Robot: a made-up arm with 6 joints. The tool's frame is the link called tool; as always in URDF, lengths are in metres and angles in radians. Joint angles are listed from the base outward. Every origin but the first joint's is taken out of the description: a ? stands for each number. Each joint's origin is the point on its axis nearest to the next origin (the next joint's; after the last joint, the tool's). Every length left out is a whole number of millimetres.
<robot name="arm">
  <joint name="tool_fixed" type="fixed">
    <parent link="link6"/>
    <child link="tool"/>
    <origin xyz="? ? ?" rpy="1.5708 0 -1.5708"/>
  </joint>
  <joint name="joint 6" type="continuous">
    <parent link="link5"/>
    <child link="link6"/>
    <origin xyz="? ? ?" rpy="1.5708 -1.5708 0"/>
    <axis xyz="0 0 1"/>
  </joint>
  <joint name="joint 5" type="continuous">
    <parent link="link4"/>
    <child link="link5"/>
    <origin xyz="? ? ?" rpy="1.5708 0 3.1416"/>
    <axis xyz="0 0 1"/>
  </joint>
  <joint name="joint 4" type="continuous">
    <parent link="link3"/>
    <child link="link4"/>
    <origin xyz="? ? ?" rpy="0 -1.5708 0"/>
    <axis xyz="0 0 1"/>
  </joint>
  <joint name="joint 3" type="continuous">
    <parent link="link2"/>
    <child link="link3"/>
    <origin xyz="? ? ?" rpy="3.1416 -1.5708 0"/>
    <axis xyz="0 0 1"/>
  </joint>
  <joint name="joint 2" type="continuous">
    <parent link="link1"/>
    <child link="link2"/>
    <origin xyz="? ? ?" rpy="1.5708 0 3.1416"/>
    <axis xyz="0 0 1"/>
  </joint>
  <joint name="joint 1" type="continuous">
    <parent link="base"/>
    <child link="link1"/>
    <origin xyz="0 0 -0.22" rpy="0 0 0"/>
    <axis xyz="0 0 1"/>
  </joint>
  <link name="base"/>
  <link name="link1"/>
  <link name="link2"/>
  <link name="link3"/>
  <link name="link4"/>
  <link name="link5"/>
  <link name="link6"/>
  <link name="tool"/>
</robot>
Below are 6 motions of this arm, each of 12 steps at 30 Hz.
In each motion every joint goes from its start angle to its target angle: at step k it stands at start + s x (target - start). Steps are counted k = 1, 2, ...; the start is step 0. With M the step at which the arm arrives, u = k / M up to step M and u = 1 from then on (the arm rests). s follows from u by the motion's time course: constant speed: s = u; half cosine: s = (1 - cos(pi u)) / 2; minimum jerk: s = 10 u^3 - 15 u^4 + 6 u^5.
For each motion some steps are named. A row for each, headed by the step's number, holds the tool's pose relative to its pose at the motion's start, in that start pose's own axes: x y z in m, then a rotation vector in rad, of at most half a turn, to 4 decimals.
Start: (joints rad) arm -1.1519 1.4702 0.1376 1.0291 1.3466 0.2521
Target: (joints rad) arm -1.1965 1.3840 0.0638 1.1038 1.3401 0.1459
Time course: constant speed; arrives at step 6
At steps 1, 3, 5, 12:
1: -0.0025 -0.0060 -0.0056 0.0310 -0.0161 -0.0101
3: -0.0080 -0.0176 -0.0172 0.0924 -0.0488 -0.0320
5: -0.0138 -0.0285 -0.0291 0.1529 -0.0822 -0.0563
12: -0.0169 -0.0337 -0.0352 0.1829 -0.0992 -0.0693

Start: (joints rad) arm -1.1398 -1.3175 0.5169 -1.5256 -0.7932 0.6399
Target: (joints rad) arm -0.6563 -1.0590 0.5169 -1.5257 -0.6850 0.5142
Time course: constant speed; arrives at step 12
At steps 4, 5, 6, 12:
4: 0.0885 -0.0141 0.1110 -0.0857 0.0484 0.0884
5: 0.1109 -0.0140 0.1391 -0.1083 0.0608 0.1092
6: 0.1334 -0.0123 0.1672 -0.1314 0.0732 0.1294
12: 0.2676 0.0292 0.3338 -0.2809 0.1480 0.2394

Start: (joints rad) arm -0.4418 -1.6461 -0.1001 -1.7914 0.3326 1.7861
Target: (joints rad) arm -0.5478 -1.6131 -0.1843 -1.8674 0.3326 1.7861
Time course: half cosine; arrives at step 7
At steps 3, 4, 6, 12:
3: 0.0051 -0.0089 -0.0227 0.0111 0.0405 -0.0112
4: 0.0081 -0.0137 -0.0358 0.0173 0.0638 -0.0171
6: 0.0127 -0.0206 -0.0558 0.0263 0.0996 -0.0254
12: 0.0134 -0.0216 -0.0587 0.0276 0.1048 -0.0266

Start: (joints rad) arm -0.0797 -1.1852 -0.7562 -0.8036 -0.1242 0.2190
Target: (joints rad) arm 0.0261 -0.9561 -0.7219 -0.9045 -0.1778 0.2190
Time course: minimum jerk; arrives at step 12
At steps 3, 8, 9, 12:
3: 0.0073 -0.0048 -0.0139 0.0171 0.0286 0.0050
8: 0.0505 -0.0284 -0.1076 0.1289 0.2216 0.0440
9: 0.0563 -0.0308 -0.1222 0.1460 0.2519 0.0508
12: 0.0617 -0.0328 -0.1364 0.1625 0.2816 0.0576

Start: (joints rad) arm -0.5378 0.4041 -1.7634 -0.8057 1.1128 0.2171
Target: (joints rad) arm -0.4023 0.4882 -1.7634 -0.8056 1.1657 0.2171
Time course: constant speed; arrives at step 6
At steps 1, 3, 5, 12:
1: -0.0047 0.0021 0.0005 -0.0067 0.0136 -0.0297
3: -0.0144 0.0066 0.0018 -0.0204 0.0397 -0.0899
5: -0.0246 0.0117 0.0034 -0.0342 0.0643 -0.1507
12: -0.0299 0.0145 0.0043 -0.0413 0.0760 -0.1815

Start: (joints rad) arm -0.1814 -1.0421 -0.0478 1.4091 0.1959 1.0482
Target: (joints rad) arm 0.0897 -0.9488 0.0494 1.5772 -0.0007 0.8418
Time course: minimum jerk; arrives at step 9
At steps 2, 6, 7, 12:
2: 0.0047 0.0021 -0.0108 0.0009 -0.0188 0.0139
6: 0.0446 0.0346 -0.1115 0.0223 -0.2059 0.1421
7: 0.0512 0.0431 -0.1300 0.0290 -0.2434 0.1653
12: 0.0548 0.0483 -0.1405 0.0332 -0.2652 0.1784

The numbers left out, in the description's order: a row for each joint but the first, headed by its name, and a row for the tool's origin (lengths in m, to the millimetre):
tool: -0.091 -0.086 0
joint 6: -0.088 0.272 0
joint 5: -0.087 0.098 0
joint 4: -0.303 -0.057 0
joint 3: -0.186 0.001 0
joint 2: 0.088 -0.333 0

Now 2 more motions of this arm.
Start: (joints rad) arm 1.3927 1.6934 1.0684 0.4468 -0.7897 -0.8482
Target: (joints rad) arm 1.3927 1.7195 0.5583 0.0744 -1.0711 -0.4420
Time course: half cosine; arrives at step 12
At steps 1, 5, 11, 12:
1: -0.0044 -0.0002 -0.0039 0.0079 0.0058 -0.0068
5: -0.0935 0.0096 -0.0928 0.1907 0.1118 -0.1280
11: -0.2162 0.0906 -0.2725 0.5689 0.2182 -0.2371
12: -0.2187 0.0940 -0.2777 0.5801 0.2196 -0.2381

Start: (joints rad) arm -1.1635 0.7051 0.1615 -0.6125 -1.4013 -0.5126
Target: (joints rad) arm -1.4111 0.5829 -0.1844 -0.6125 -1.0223 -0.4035
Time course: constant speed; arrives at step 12
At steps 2, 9, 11, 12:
2: -0.0400 0.0001 -0.0283 -0.0189 -0.0716 -0.0384
9: -0.1590 0.0053 -0.1514 -0.0529 -0.3181 -0.1851
11: -0.1856 0.0080 -0.1921 -0.0531 -0.3870 -0.2289
12: -0.1975 0.0094 -0.2132 -0.0516 -0.4211 -0.2510

